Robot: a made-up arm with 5 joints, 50 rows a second.
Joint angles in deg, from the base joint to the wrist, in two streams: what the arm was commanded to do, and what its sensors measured. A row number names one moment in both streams.
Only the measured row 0 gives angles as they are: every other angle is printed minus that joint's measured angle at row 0.
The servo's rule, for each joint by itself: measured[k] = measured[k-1] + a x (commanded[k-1-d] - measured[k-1]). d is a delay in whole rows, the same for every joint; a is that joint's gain. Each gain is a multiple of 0.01, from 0.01 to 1. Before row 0 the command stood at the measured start. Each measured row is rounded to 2 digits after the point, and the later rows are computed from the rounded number. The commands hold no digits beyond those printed.
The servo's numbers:
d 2
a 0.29 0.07 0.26 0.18 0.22
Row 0, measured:
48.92 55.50 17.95 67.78 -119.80
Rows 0 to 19, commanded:
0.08 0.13 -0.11 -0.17 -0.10
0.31 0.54 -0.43 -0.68 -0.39
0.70 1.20 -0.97 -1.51 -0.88
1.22 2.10 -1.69 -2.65 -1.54
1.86 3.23 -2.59 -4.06 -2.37
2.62 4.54 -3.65 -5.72 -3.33
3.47 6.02 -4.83 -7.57 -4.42
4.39 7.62 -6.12 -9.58 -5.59
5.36 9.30 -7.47 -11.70 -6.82
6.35 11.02 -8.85 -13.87 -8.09
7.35 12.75 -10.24 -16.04 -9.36
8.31 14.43 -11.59 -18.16 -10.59
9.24 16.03 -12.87 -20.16 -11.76
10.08 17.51 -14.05 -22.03 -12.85
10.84 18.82 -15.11 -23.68 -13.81
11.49 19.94 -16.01 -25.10 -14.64
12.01 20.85 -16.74 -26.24 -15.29
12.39 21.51 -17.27 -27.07 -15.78
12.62 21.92 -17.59 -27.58 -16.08
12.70 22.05 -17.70 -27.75 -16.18
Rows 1 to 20, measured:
0.00 0.00 0.00 0.00 0.00
0.00 0.00 0.00 0.00 0.00
0.02 0.01 -0.03 -0.03 -0.02
0.10 0.05 -0.13 -0.15 -0.10
0.27 0.13 -0.35 -0.39 -0.27
0.55 0.27 -0.70 -0.80 -0.55
0.93 0.48 -1.19 -1.39 -0.95
1.42 0.76 -1.83 -2.17 -1.47
2.01 1.13 -2.61 -3.14 -2.12
2.70 1.58 -3.52 -4.30 -2.88
3.47 2.12 -4.55 -5.63 -3.75
4.31 2.74 -5.67 -7.11 -4.70
5.19 3.44 -6.86 -8.72 -5.73
6.09 4.21 -8.09 -10.42 -6.80
7.00 5.04 -9.33 -12.17 -7.89
7.89 5.91 -10.56 -13.94 -8.98
8.75 6.81 -11.74 -15.69 -10.04
9.54 7.73 -12.85 -17.38 -11.05
10.26 8.65 -13.86 -18.97 -11.98
10.88 9.55 -14.75 -20.43 -12.82

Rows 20 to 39, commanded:
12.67 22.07 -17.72 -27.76 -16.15
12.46 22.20 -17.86 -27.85 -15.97
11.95 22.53 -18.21 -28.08 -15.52
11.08 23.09 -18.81 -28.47 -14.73
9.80 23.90 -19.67 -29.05 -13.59
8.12 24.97 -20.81 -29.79 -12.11
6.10 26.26 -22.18 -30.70 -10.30
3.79 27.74 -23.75 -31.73 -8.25
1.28 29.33 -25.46 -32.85 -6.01
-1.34 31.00 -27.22 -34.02 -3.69
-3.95 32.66 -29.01 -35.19 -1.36
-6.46 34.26 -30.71 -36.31 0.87
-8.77 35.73 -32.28 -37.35 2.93
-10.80 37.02 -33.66 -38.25 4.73
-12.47 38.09 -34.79 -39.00 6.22
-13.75 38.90 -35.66 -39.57 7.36
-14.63 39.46 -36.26 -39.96 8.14
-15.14 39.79 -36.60 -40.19 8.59
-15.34 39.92 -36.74 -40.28 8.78
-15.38 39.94 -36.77 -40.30 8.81
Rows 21 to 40, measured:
11.38 10.42 -15.49 -21.72 -13.54
11.76 11.23 -16.06 -22.81 -14.12
12.02 11.99 -16.49 -23.70 -14.57
12.15 12.70 -16.85 -24.45 -14.88
12.09 13.39 -17.20 -25.10 -15.02
11.80 14.07 -17.62 -25.71 -14.96
11.22 14.76 -18.15 -26.31 -14.66
10.32 15.47 -18.84 -26.94 -14.10
9.10 16.23 -19.71 -27.62 -13.26
7.56 17.04 -20.76 -28.36 -12.16
5.74 17.90 -21.98 -29.17 -10.81
3.69 18.82 -23.34 -30.04 -9.24
1.47 19.79 -24.81 -30.97 -7.51
-0.83 20.80 -26.34 -31.93 -5.67
-3.13 21.85 -27.88 -32.91 -3.78
-5.35 22.91 -29.38 -33.87 -1.91
-7.41 23.97 -30.79 -34.79 -0.12
-9.25 25.02 -32.06 -35.65 1.53
-10.81 26.03 -33.15 -36.43 2.98
-12.07 26.99 -34.05 -37.11 4.21

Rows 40 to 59, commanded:
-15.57 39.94 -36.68 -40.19 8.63
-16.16 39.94 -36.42 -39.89 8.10
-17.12 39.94 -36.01 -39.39 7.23
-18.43 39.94 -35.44 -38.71 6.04
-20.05 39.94 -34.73 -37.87 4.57
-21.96 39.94 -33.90 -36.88 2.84
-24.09 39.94 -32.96 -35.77 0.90
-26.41 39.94 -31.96 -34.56 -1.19
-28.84 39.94 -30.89 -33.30 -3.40
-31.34 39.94 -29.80 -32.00 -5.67
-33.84 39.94 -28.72 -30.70 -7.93
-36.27 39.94 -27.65 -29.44 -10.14
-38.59 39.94 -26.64 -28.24 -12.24
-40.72 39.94 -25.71 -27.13 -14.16
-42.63 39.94 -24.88 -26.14 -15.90
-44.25 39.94 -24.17 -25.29 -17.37
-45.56 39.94 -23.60 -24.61 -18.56
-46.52 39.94 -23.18 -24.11 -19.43
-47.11 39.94 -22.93 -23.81 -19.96
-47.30 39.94 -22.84 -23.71 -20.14
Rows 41 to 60, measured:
-13.02 27.90 -34.75 -37.68 5.22
-13.70 28.74 -35.28 -38.15 6.01
-14.24 29.52 -35.64 -38.52 6.59
-14.80 30.25 -35.84 -38.77 6.92
-15.47 30.93 -35.88 -38.88 6.99
-16.33 31.56 -35.77 -38.85 6.78
-17.41 32.15 -35.50 -38.67 6.29
-18.73 32.70 -35.08 -38.35 5.53
-20.28 33.21 -34.53 -37.89 4.51
-22.06 33.68 -33.86 -37.29 3.26
-24.03 34.12 -33.09 -36.57 1.79
-26.15 34.53 -32.23 -35.75 0.15
-28.38 34.91 -31.32 -34.84 -1.63
-30.67 35.26 -30.37 -33.87 -3.50
-32.97 35.59 -29.40 -32.86 -5.42
-35.22 35.89 -28.44 -31.83 -7.34
-37.37 36.17 -27.51 -30.81 -9.22
-39.37 36.43 -26.64 -29.82 -11.01
-41.17 36.68 -25.85 -28.88 -12.67
-42.72 36.91 -25.16 -28.02 -14.16

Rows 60 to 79, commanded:
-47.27 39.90 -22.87 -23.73 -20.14
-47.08 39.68 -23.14 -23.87 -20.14
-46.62 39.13 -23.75 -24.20 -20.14
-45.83 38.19 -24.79 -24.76 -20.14
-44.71 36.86 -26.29 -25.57 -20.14
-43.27 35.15 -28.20 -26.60 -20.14
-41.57 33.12 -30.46 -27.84 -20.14
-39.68 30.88 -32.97 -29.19 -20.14
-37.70 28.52 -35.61 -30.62 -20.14
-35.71 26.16 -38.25 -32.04 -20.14
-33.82 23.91 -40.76 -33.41 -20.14
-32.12 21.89 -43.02 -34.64 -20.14
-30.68 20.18 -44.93 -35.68 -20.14
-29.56 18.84 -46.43 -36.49 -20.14
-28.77 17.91 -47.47 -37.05 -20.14
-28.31 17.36 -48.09 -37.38 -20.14
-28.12 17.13 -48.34 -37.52 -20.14
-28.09 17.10 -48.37 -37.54 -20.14
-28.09 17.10 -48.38 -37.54 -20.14
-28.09 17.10 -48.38 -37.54 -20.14
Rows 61 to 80, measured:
-43.99 37.12 -24.58 -27.26 -15.44
-44.95 37.32 -24.13 -26.62 -16.47
-45.62 37.50 -23.80 -26.10 -17.28
-46.04 37.65 -23.63 -25.70 -17.91
-46.21 37.75 -23.66 -25.43 -18.40
-46.10 37.78 -23.95 -25.31 -18.78
-45.70 37.72 -24.56 -25.36 -19.08
-45.00 37.54 -25.51 -25.58 -19.31
-44.01 37.23 -26.80 -25.99 -19.49
-42.75 36.79 -28.40 -26.57 -19.63
-41.29 36.21 -30.27 -27.30 -19.74
-39.67 35.51 -32.34 -28.15 -19.83
-37.97 34.70 -34.53 -29.10 -19.90
-36.27 33.80 -36.74 -30.10 -19.95
-34.65 32.85 -38.87 -31.10 -19.99
-33.17 31.87 -40.84 -32.07 -20.02
-31.89 30.89 -42.56 -32.97 -20.05
-30.85 29.94 -44.00 -33.76 -20.07
-30.06 29.04 -45.13 -34.44 -20.09
-29.49 28.20 -45.97 -35.00 -20.10

